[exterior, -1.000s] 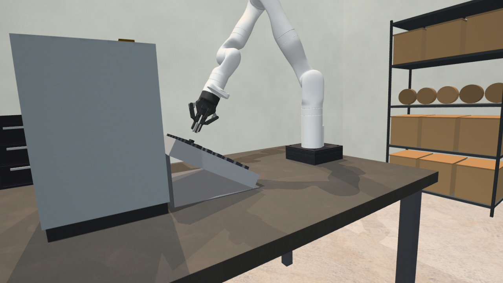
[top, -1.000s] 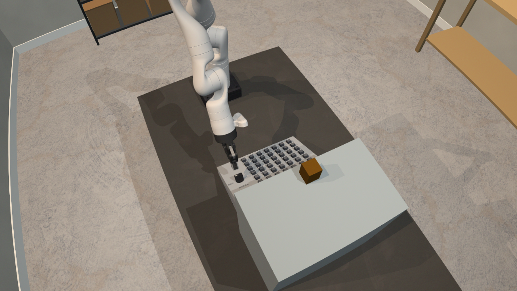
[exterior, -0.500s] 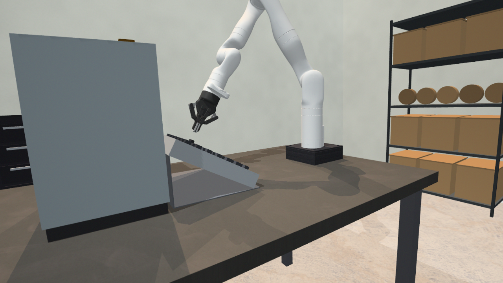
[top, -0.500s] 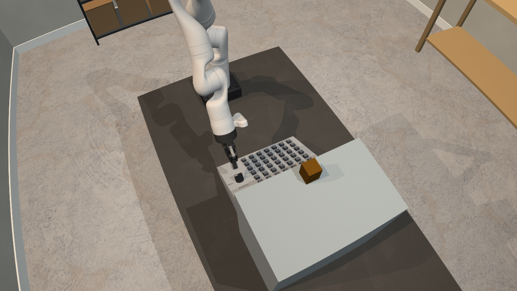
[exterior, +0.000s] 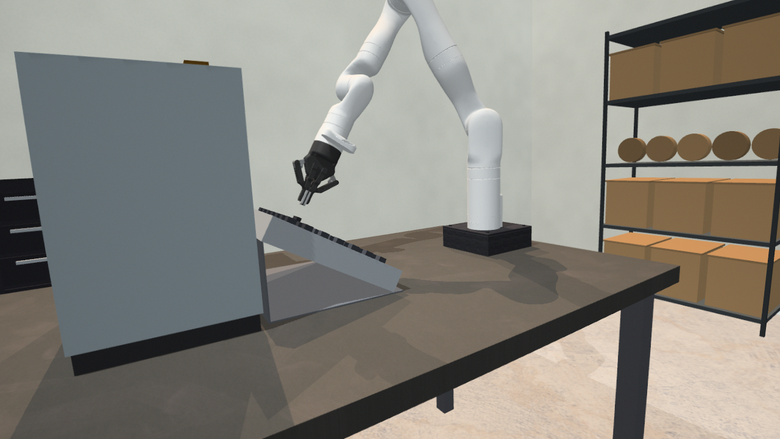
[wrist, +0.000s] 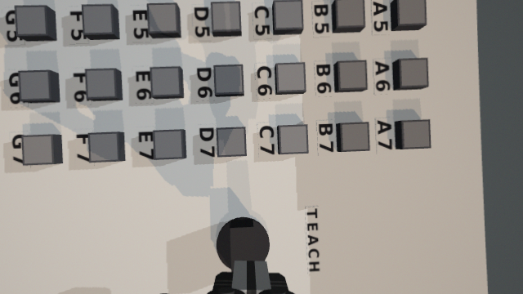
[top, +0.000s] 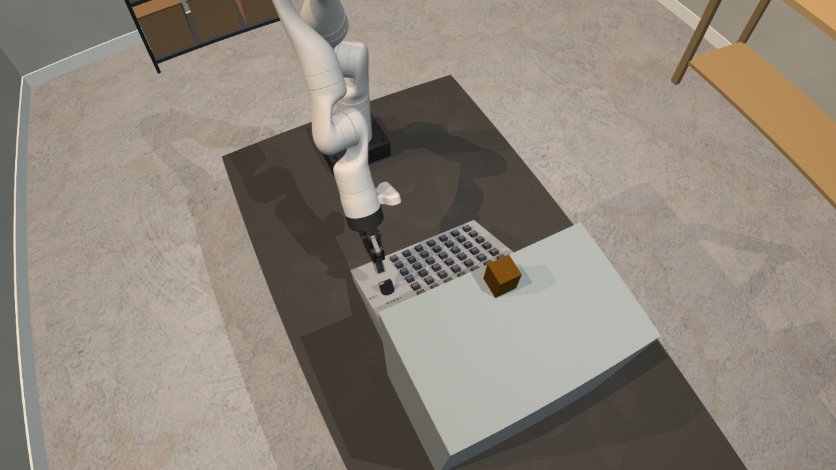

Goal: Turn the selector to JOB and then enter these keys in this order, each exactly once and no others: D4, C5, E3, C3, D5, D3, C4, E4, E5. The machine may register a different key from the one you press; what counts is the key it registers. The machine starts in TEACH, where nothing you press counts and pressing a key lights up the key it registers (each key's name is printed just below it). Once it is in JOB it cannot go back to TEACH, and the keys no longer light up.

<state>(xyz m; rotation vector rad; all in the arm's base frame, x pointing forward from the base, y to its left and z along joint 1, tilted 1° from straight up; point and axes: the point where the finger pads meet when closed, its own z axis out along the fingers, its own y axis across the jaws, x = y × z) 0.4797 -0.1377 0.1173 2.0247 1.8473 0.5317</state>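
Right now my hand is 23 cm to the right of the key E2 and 8 cm above it. Round my hand: key D1 (3 cm ahead, 26 cm to the left, 7 cm below); then selector knob (3 cm ahead, 6 cm below); then sloped keypad panel (6 cm ahead, 11 cm to the left, 10 cm below).
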